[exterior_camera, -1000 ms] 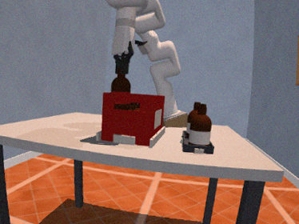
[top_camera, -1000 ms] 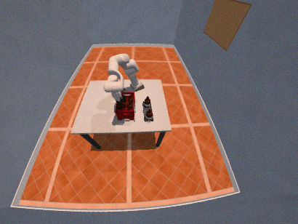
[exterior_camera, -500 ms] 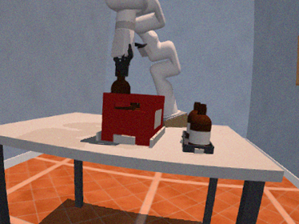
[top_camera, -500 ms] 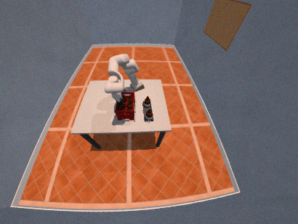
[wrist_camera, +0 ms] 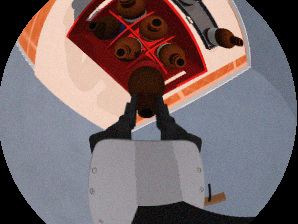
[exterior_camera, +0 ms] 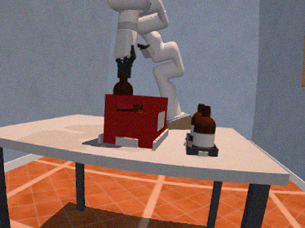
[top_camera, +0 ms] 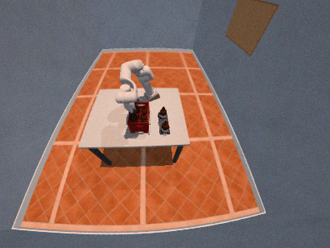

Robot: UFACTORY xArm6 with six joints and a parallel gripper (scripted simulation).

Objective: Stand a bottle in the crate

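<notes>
My hand is 70 mm above the brown bottle. Also, from my hand: red crate (70 mm behind, 60 mm to the left, 170 mm below); then tray (300 mm to the left, 250 mm below).
</notes>
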